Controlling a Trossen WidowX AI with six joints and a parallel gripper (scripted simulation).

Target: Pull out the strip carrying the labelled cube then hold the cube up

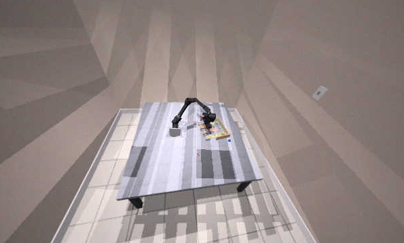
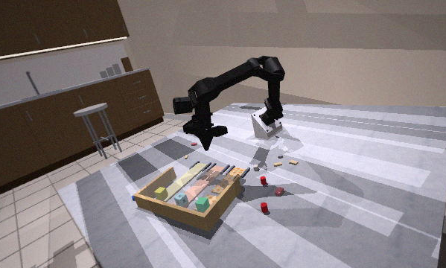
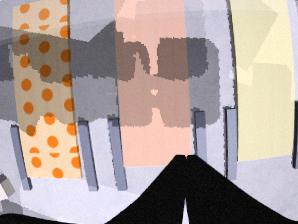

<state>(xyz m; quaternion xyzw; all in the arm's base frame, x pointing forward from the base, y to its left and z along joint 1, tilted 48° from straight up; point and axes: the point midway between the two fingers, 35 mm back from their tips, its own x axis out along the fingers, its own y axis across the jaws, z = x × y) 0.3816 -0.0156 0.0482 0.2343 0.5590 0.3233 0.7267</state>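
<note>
Now: gripper tip 11 cm to the right of the orange-dotted strip and 10 cm above it.
</note>
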